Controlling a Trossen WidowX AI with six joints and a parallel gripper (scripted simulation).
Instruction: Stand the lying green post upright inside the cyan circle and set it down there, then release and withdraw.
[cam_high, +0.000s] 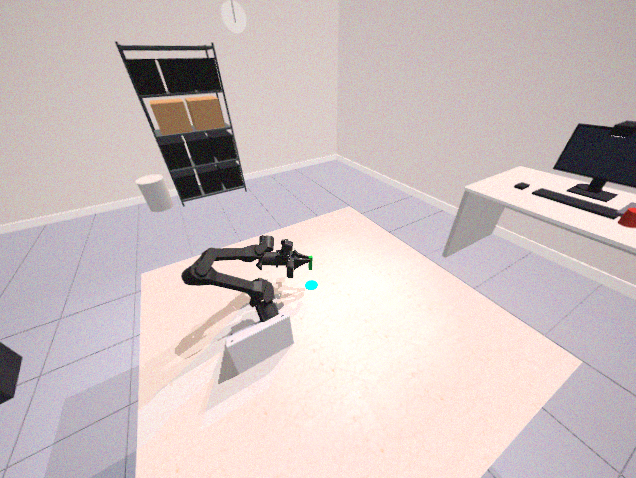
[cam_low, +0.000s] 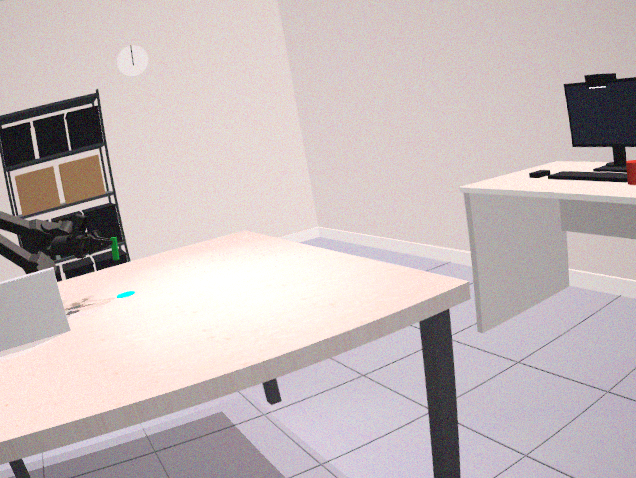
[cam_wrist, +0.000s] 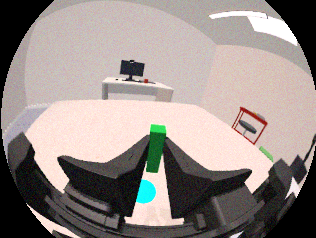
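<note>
My gripper tip is 160 mm above the cyan circle. From my gripper tip the other things lie so: green post 20 mm below.
</note>
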